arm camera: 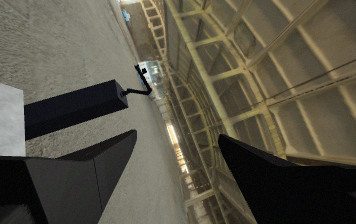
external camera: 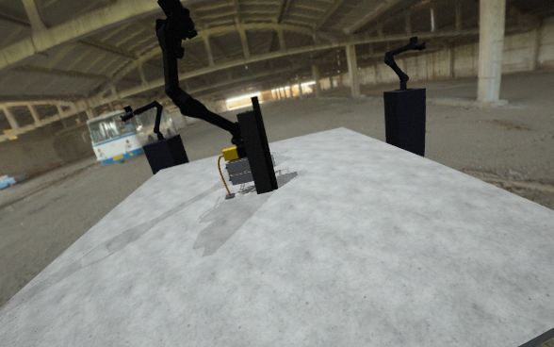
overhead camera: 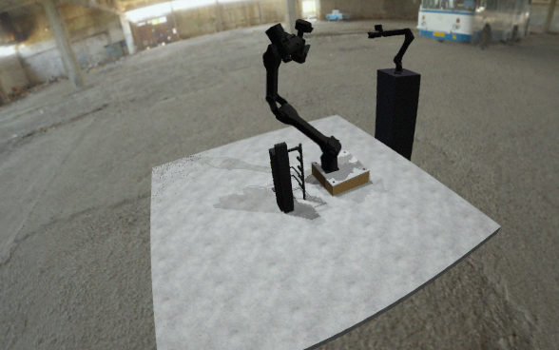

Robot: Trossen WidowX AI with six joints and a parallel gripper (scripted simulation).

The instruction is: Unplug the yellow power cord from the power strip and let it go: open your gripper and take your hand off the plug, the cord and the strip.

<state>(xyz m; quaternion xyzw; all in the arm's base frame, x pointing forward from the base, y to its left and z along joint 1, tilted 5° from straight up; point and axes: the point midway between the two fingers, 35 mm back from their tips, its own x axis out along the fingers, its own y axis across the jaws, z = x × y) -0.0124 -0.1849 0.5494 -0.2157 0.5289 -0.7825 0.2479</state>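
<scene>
The yellow plug lies 260 mm ahead of my gripper tip, 210 mm to the left of it and 470 mm below it.
</scene>
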